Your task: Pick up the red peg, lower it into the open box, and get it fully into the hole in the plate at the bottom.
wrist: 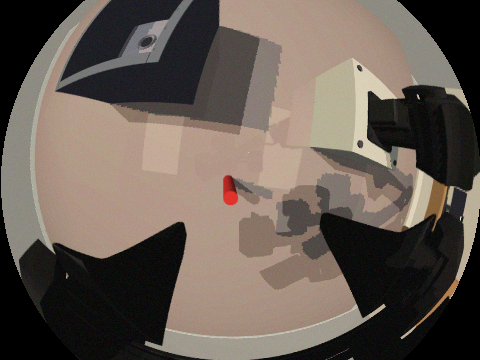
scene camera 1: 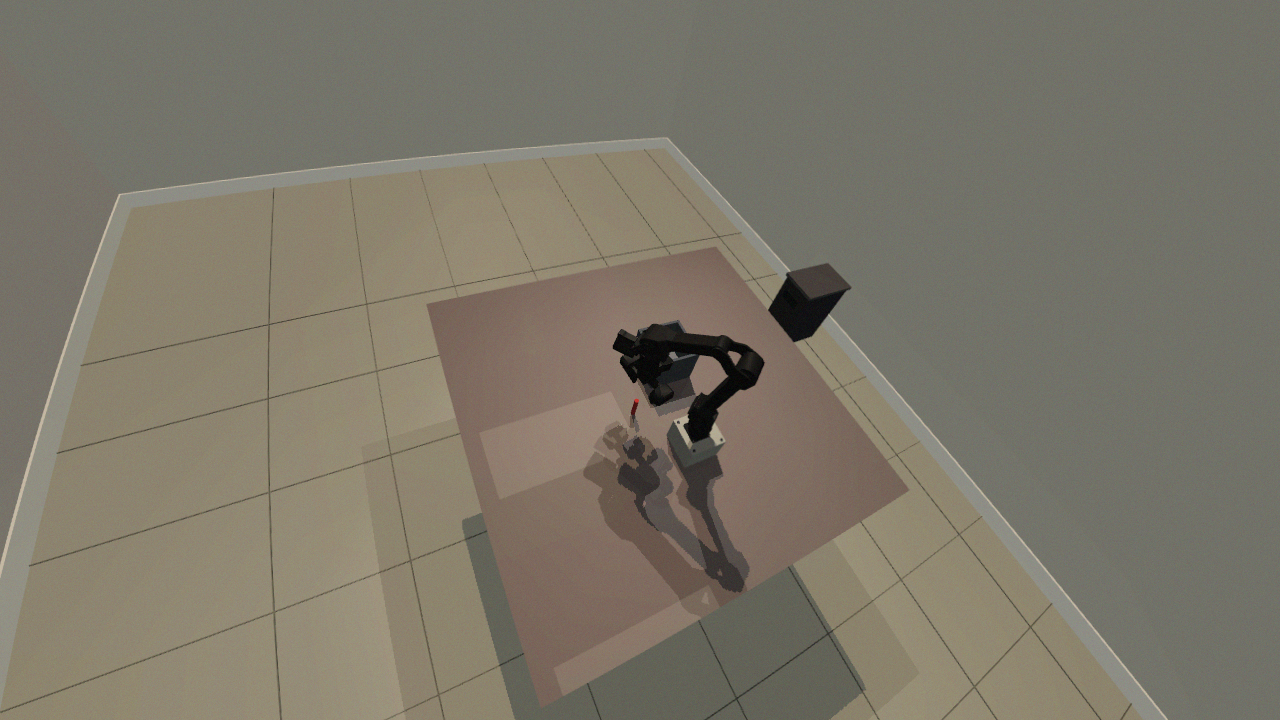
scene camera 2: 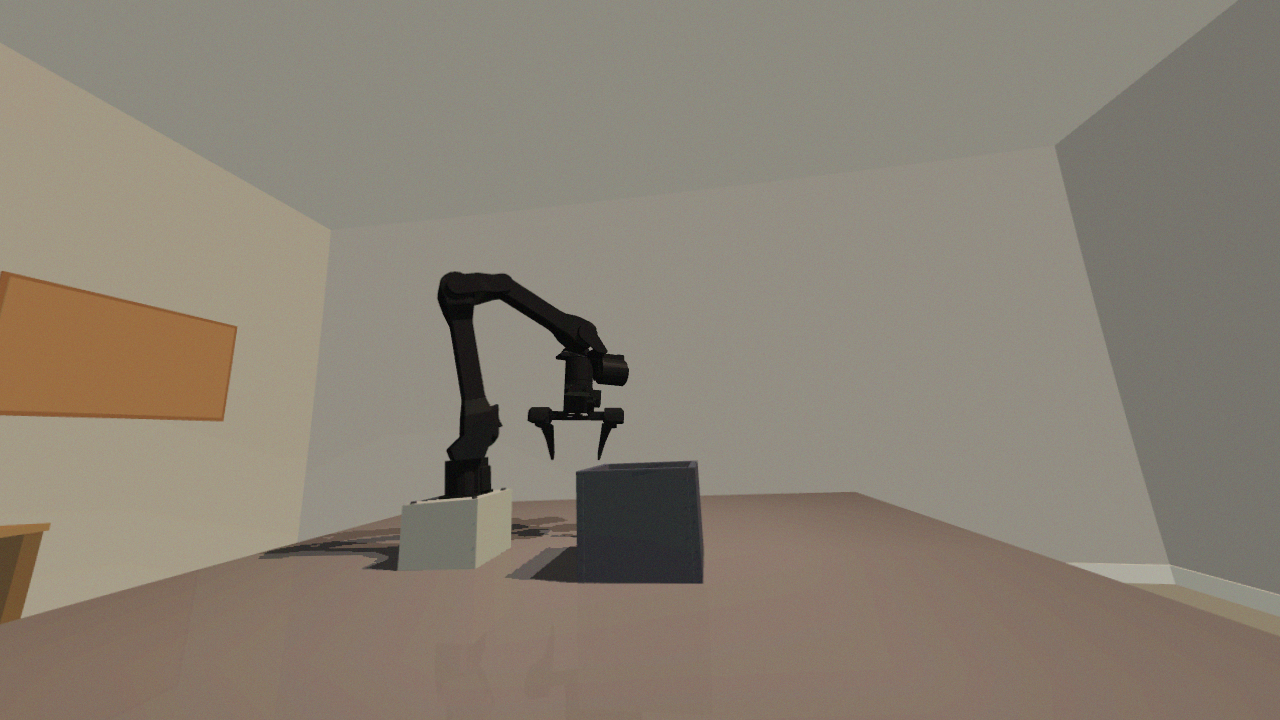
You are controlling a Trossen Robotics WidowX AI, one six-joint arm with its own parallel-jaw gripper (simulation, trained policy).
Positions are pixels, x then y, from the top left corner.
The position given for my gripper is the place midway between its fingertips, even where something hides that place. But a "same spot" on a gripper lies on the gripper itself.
my gripper: wrist; scene camera 1; scene camera 2 575, 460
dark grey box: wrist 170, 73; scene camera 1 682, 367; scene camera 2 637, 523
same spot on my gripper: (scene camera 1: 630, 371) = (wrist: 154, 332)
